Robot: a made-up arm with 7 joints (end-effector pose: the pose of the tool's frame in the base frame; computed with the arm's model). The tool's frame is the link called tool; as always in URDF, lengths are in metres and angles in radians.
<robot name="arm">
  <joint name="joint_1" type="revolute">
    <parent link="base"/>
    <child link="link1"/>
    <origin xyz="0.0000 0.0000 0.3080" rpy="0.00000 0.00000 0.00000"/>
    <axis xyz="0 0 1"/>
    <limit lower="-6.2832" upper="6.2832"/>
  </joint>
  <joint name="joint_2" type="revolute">
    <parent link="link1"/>
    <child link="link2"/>
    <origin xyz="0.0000 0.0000 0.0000" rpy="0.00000 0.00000 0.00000"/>
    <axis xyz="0 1 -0.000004"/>
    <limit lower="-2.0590" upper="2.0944"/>
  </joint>
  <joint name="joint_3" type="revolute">
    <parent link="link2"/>
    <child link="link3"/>
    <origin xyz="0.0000 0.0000 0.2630" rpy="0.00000 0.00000 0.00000"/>
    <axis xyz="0 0 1"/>
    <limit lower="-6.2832" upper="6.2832"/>
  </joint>
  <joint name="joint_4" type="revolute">
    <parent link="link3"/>
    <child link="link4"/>
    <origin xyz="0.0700 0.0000 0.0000" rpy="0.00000 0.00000 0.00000"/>
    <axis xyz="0 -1 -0.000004"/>
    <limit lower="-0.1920" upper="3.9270"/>
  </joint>
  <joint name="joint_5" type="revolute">
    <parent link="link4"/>
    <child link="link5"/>
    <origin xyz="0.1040 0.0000 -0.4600" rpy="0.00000 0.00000 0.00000"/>
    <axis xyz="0 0.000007 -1"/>
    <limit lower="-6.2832" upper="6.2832"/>
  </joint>
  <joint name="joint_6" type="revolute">
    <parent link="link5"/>
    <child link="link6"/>
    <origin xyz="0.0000 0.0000 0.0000" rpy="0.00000 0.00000 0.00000"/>
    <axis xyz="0 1 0.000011"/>
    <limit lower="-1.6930" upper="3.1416"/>
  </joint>
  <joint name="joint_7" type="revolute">
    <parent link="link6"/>
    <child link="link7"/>
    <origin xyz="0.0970 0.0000 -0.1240" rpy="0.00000 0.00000 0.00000"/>
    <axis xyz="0 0.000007 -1"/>
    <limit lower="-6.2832" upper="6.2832"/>
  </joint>
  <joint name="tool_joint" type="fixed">
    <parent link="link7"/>
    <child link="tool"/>
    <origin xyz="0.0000 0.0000 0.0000" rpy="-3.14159 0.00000 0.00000"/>
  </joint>
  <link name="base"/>
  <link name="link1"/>
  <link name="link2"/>
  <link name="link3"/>
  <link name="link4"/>
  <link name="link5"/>
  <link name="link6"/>
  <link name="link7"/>
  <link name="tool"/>
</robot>
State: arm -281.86 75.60 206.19 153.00 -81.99 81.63 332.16
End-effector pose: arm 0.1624 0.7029 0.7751 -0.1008 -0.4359 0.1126 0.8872
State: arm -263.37 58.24 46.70 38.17 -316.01 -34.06 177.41
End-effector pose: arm -0.3542 0.1941 -0.0806 0.6416 -0.7458 -0.1405 0.1114
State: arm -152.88 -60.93 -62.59 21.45 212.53 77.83 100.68
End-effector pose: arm -0.4296 0.2651 0.3490 -0.3729 -0.6079 -0.4394 0.5462
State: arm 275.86 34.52 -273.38 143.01 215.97 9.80 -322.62
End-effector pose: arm 0.4378 -0.3754 0.9519 0.4213 0.0203 0.6019 0.6781
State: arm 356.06 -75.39 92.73 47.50 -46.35 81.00 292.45
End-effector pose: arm 0.1488 0.5084 0.3332 0.1127 0.4590 -0.1840 0.8618
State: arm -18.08 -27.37 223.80 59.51 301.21 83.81 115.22
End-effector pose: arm -0.5219 -0.1817 0.0951 -0.4299 -0.8025 -0.3770 0.1706
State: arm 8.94 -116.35 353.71 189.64 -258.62 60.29 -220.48
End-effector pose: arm -0.6951 -0.0344 -0.1891 -0.5190 -0.6349 -0.1995 0.5364
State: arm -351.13 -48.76 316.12 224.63 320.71 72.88 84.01
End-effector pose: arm -0.7207 0.1044 0.5125 0.5018 0.2810 -0.7475 0.3324
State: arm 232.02 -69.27 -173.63 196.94 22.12 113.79 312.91
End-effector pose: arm 0.3807 0.5733 0.6166 -0.5398 -0.8042 -0.1108 0.2226
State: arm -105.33 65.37 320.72 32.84 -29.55 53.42 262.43
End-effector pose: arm -0.2816 0.1314 -0.0922 -0.6814 0.1106 0.0243 0.7231
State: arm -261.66 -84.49 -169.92 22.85 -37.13 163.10 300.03
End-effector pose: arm -0.0466 0.0489 0.0767 0.2818 -0.3334 0.5492 0.7126
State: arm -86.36 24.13 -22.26 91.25 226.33 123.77 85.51
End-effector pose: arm -0.2690 -0.6311 0.5656 -0.1431 -0.2630 -0.3441 0.8899
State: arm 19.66 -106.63 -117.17 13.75 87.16 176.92 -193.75
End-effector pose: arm 0.1362 -0.2350 0.3009 -0.6818 -0.3137 0.6351 0.1825
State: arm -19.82 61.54 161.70 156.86 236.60 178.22 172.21
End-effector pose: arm 0.5481 -0.0937 0.6358 0.2433 -0.9123 -0.1401 0.2982
